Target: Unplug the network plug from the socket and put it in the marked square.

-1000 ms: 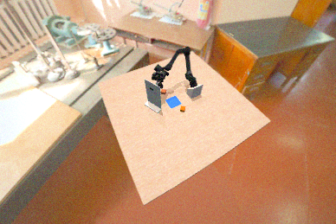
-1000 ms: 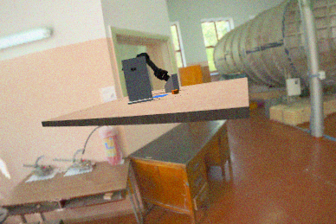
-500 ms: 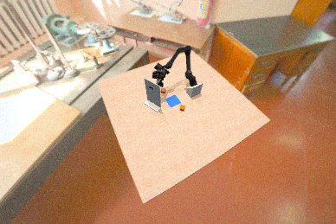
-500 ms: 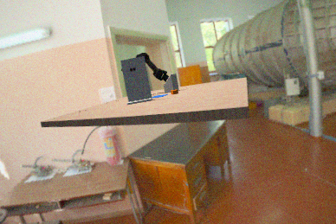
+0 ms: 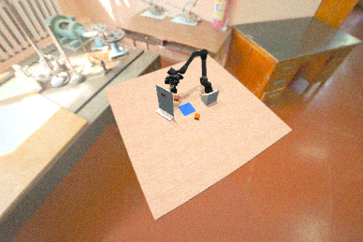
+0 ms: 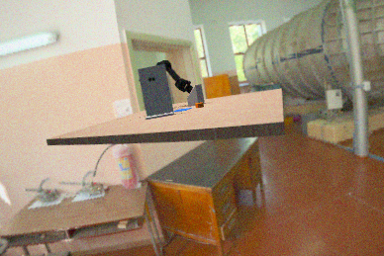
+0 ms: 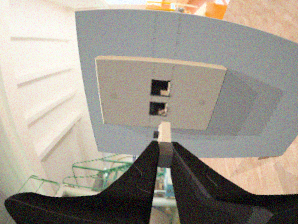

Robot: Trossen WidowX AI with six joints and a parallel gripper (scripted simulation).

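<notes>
The blue marked square lies 130 mm behind my gripper tip, 70 mm to the left of it and 230 mm below it. The rest, counted from my gripper tip: upright panel: 60 mm ahead, 30 mm to the left, 90 mm below; brown-red cube: 100 mm behind, 80 mm to the right, 210 mm below; network plug: right at my gripper tip.
</notes>
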